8 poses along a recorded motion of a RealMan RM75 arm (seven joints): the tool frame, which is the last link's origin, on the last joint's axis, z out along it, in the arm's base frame.
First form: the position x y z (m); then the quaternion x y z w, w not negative.
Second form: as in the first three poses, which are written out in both.
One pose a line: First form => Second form
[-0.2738, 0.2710, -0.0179, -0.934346, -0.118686, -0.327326, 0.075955] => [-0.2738, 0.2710, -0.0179, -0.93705, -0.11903, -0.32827, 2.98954]
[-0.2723, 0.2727, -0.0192, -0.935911, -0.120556, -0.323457, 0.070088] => [-0.2723, 0.2727, -0.0192, -0.93822, -0.12085, -0.32425, 3.00130]
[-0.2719, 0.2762, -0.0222, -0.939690, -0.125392, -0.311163, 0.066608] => [-0.2719, 0.2762, -0.0222, -0.94178, -0.12567, -0.31186, 3.00828]
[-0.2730, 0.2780, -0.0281, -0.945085, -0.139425, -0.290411, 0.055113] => [-0.2730, 0.2780, -0.0281, -0.94652, -0.13964, -0.29085, 3.03131]
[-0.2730, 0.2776, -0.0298, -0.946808, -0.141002, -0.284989, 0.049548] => [-0.2730, 0.2776, -0.0298, -0.94797, -0.14118, -0.28534, 3.04246]
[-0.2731, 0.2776, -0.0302, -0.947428, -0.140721, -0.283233, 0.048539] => [-0.2731, 0.2776, -0.0302, -0.94855, -0.14089, -0.28357, 3.04448]
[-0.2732, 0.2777, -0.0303, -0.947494, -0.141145, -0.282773, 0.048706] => [-0.2732, 0.2777, -0.0303, -0.94862, -0.14131, -0.28311, 3.04414]
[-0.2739, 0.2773, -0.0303, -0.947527, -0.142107, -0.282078, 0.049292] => [-0.2739, 0.2773, -0.0303, -0.94868, -0.14228, -0.28242, 3.04297]
